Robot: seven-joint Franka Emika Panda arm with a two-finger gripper.
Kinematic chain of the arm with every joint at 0, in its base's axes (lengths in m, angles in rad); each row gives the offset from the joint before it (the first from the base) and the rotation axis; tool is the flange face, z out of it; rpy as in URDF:
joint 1: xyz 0 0 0.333 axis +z
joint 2: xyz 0 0 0 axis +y
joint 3: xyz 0 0 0.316 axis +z
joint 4: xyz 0.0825 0 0 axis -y
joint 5: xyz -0.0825 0 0.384 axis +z
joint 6: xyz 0 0 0 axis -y
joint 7: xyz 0.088 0 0 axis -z
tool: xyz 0 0 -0.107 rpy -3.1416 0 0
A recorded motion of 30 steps. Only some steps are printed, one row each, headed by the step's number.
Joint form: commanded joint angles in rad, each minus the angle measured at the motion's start. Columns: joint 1, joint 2, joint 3, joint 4, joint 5, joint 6, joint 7.
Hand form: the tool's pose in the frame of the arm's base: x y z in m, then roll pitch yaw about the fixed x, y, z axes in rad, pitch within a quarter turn. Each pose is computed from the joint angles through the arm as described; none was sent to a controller.
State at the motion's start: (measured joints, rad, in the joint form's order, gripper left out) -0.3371 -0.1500 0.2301 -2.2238 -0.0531 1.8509 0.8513
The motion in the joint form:
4: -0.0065 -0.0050 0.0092 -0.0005 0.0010 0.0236 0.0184
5: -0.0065 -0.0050 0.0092 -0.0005 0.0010 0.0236 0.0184
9: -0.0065 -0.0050 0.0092 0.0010 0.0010 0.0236 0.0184
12: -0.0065 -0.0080 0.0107 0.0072 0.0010 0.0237 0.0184
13: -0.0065 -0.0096 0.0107 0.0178 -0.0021 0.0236 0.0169
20: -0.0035 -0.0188 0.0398 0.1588 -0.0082 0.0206 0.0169
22: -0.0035 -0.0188 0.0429 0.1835 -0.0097 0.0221 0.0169
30: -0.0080 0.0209 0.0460 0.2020 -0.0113 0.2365 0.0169
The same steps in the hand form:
4: 0.4727 -0.0515 0.4229 2.9349 0.0654 -0.9666
5: 0.4727 -0.0515 0.4229 2.9349 0.0654 -0.9666
9: 0.4731 -0.0515 0.4236 2.9361 0.0644 -0.9665
12: 0.4743 -0.0507 0.4277 2.9424 0.0577 -0.9644
13: 0.4766 -0.0510 0.4332 2.9495 0.0478 -0.9607
20: 0.5037 -0.0346 0.5018 3.0506 -0.0576 -0.9215
22: 0.5077 -0.0328 0.5136 3.0689 -0.0763 -0.9180
30: 0.5384 -0.0349 0.5233 -3.0596 -0.1950 -0.9176

